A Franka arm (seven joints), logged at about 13 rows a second.
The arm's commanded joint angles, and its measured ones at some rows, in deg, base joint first. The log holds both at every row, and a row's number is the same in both.
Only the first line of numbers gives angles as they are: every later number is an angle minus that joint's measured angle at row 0.
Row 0, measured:
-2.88, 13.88, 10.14, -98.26, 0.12, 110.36, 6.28
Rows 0 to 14, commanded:
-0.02, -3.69, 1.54, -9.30, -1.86, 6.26, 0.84
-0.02, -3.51, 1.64, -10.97, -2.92, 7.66, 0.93
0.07, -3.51, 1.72, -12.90, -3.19, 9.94, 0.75
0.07, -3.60, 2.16, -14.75, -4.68, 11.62, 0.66
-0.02, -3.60, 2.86, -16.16, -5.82, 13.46, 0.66
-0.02, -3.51, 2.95, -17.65, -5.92, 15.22, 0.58
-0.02, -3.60, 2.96, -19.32, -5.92, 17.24, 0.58
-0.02, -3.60, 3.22, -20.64, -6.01, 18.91, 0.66
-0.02, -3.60, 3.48, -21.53, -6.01, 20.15, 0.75
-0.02, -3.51, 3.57, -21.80, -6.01, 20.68, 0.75
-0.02, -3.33, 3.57, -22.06, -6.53, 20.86, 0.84
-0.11, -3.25, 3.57, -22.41, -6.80, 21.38, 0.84
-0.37, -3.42, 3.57, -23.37, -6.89, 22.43, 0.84
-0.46, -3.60, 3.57, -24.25, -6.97, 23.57, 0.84
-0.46, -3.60, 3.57, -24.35, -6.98, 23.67, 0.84
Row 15, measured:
-0.05, -1.69, 3.29, -21.85, -5.76, 21.86, 0.00
